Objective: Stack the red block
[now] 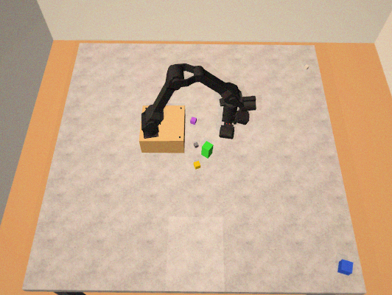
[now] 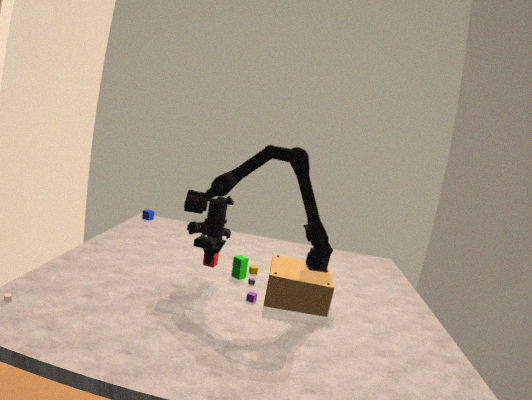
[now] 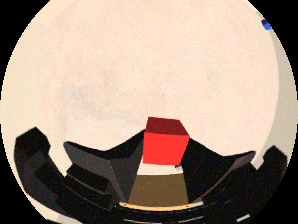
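My gripper tip is now 150 mm past the grey block, 60 mm above it and 20 mm to the left of it. From my gripper tip the other things lie so: red block: 10 mm above; purple block: 140 mm behind, 110 mm to the left, 50 mm below; yellow block: 160 mm behind, 130 mm to the right, 50 mm below.
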